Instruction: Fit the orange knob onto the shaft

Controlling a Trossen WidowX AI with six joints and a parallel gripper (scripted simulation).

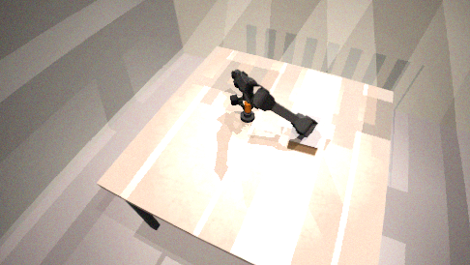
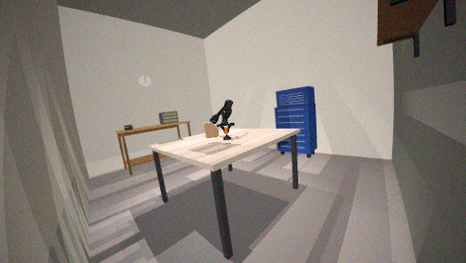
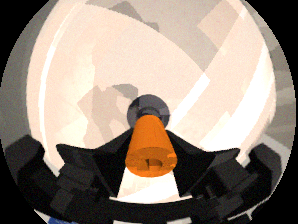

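My gripper tip is now 20 mm below the orange knob. From my gripper tip the other things lie so: dark round pedestal (40 mm below).
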